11 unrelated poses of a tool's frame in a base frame.
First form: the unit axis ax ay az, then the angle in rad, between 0 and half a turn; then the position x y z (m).
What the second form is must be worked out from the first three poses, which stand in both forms.
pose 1, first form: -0.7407 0.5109 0.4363 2.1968 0.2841 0.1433 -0.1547
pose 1, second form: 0.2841 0.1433 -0.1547 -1.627 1.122 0.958
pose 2, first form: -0.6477 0.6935 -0.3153 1.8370 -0.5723 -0.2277 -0.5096
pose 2, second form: -0.5723 -0.2277 -0.5096 -1.190 1.274 -0.579
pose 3, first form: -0.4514 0.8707 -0.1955 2.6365 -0.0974 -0.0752 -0.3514
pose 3, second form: -0.0974 -0.0752 -0.3514 -1.190 2.295 -0.515
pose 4, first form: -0.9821 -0.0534 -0.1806 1.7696 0.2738 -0.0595 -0.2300
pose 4, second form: 0.2738 -0.0595 -0.2300 -1.738 -0.094 -0.320
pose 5, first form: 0.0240 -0.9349 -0.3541 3.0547 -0.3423 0.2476 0.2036
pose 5, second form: -0.3423 0.2476 0.2036 0.073 -2.856 -1.082
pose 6, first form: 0.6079 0.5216 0.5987 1.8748 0.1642 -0.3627 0.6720
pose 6, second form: 0.1642 -0.3627 0.6720 1.140 0.978 1.122
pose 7, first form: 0.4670 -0.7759 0.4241 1.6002 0.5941 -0.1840 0.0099
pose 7, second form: 0.5941 -0.1840 0.0099 0.747 -1.242 0.679
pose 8, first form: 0.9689 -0.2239 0.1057 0.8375 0.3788 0.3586 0.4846
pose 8, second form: 0.3788 0.3586 0.4846 0.811 -0.188 0.089
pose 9, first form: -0.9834 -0.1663 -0.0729 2.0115 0.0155 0.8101 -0.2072
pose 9, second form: 0.0155 0.8101 -0.2072 -1.978 -0.335 -0.147
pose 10, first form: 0.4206 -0.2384 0.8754 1.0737 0.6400 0.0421 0.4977
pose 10, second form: 0.6400 0.0421 0.4977 0.452 -0.256 0.940
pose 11, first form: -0.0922 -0.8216 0.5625 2.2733 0.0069 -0.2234 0.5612
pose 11, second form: 0.0069 -0.2234 0.5612 -0.210 -1.868 1.279
